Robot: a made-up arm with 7 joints. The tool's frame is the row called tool. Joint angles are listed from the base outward. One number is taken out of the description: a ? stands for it. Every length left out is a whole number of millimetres.
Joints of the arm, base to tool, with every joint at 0 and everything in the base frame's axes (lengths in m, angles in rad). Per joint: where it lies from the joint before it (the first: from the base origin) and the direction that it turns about. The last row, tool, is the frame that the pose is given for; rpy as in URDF.
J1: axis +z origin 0 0 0.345
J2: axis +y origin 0 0 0
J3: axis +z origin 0 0 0.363
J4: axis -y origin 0.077 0 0
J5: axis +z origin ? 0 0.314
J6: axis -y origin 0 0 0
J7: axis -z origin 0.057 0 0
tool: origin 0 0 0 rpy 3.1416 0 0
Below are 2 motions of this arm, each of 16 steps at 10 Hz.
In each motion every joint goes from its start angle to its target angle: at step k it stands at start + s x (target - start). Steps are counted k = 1, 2, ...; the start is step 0. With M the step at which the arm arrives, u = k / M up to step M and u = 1 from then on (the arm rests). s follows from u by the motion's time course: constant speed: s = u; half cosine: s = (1 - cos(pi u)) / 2; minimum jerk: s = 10 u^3 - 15 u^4 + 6 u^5.
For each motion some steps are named. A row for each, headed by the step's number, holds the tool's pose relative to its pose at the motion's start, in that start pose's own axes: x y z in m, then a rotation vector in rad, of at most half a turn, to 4 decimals.
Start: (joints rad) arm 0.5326 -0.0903 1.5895 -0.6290 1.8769 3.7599 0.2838
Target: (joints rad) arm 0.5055 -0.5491 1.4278 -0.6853 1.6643 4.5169 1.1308
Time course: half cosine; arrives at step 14
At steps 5, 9, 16:
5: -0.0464 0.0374 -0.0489 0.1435 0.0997 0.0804
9: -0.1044 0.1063 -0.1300 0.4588 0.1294 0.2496
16: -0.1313 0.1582 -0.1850 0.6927 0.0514 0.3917

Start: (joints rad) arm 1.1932 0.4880 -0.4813 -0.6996 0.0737 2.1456 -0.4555
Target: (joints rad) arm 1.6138 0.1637 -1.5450 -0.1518 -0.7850 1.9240 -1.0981
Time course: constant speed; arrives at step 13
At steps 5, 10, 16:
5: 0.0051 0.0343 -0.1826 -0.6063 -0.0942 -0.3326
10: -0.0320 0.0424 -0.3484 -1.1576 -0.4259 -0.4482
16: -0.0677 0.0389 -0.4292 -1.4104 -0.7287 -0.4045

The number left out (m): -0.067
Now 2 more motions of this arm.
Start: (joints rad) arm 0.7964 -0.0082 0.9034 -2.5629 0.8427 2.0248 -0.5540
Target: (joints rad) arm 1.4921 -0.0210 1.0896 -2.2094 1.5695 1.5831 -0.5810
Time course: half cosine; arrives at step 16
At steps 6, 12, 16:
6: 0.0120 -0.0943 0.0485 0.1676 -0.1325 -0.1777
12: -0.0498 -0.2616 0.1539 0.5124 -0.5056 -0.4740
16: -0.0856 -0.3013 0.1814 0.6121 -0.6360 -0.5404

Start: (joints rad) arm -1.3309 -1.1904 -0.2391 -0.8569 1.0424 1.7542 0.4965
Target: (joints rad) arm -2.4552 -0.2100 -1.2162 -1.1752 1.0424 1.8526 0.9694
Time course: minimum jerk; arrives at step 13
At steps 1, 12, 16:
1: 0.0010 0.0008 0.0026 -0.0075 0.0031 0.0045
12: 0.0958 0.1625 0.0595 -1.2197 1.8833 0.4891
16: 0.0952 0.1618 0.0588 -1.2203 1.8942 0.4872

